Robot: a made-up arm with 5 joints.
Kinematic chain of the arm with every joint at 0, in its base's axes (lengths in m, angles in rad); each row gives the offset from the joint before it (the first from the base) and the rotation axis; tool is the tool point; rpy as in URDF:
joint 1: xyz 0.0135 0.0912 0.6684 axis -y
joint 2: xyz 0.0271 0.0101 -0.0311 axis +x
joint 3: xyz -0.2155 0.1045 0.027 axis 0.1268 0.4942 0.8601
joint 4: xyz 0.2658 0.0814 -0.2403 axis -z
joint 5: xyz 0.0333 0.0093 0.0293 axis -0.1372 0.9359 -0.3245
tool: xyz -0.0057 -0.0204 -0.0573 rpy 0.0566 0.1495 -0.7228
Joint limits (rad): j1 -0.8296..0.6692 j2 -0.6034..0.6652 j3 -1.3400..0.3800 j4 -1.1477..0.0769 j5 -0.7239..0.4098
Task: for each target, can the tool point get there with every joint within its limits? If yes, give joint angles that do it. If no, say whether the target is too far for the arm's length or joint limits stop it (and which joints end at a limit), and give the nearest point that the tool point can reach.
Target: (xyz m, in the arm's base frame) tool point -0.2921 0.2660 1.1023
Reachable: no: joint limits stop it (at a limit: joint 1, joint 2, joint 3, joint 5) | nearest point 0.0039 -0.0733 0.8179 | short by 0.533 m
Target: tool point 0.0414 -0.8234 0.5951
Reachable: no: too far | nearest point 0.0381 -0.1452 0.6038 | short by 0.678 m
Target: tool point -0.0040 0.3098 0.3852
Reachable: yes | joints -0.4165 0.0510 0.0326 -0.4535 0.0325
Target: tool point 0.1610 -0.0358 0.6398
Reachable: yes | joints 0.2864 -0.2215 -0.9864 -0.3423 0.0118
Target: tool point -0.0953 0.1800 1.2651
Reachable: no: joint limits stop it (at a limit: joint 1, joint 2, joint 3, joint 5) | nearest point 0.0211 -0.0617 0.8191 | short by 0.520 m
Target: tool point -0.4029 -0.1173 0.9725
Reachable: no: joint limits stop it (at a limit: joint 1, joint 2, joint 3, joint 4, joint 5) | nearest point -0.0180 -0.0872 0.8064 | short by 0.420 m
